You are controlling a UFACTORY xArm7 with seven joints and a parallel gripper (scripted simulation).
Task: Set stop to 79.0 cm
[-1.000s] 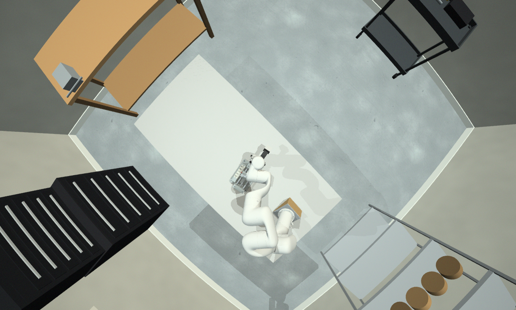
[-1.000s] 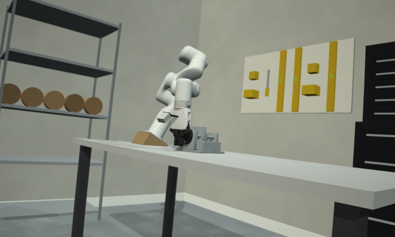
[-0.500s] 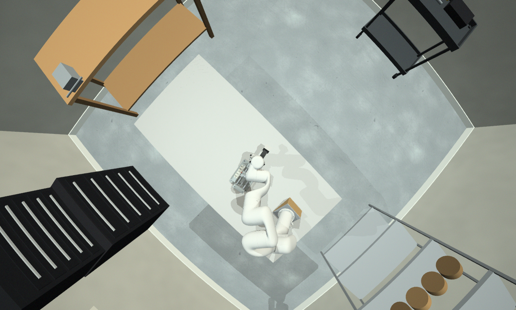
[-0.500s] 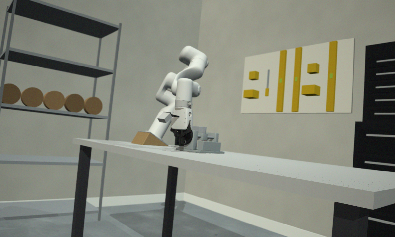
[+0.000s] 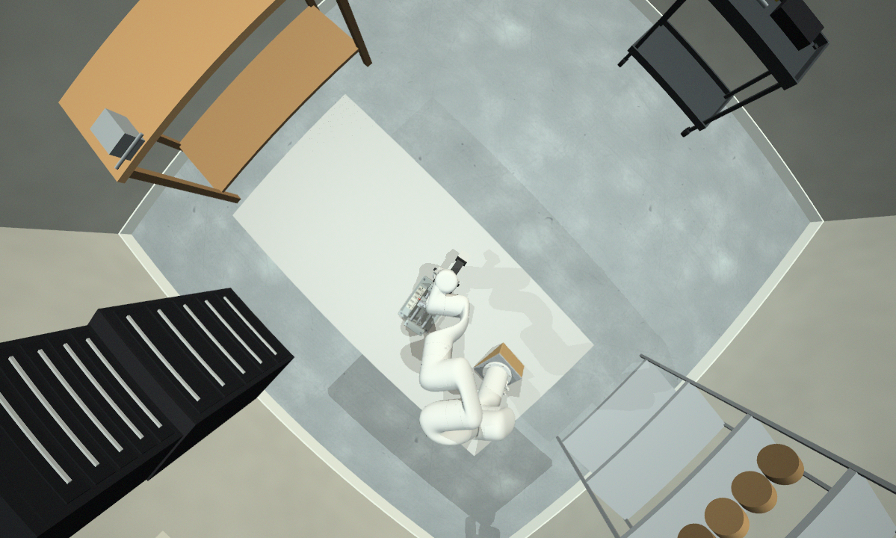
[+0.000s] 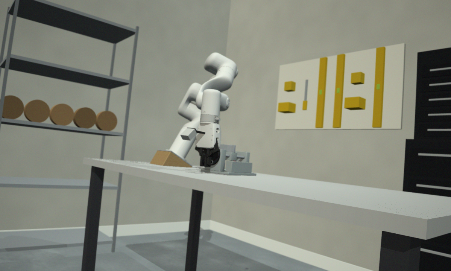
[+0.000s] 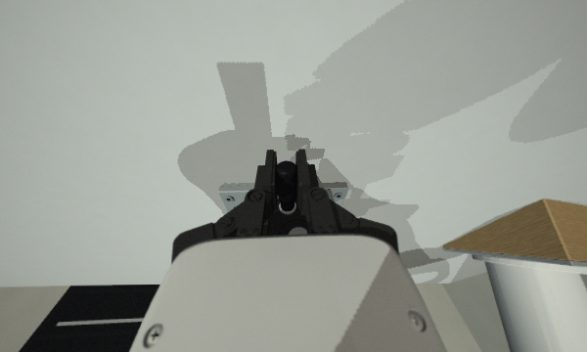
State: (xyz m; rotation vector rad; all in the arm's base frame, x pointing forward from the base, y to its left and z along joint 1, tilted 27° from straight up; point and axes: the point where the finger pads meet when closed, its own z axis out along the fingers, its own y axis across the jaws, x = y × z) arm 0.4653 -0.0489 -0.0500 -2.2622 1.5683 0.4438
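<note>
My hand is 2 cm to the right of the black handwheel, 1 cm below it and 1 cm past it.
</note>
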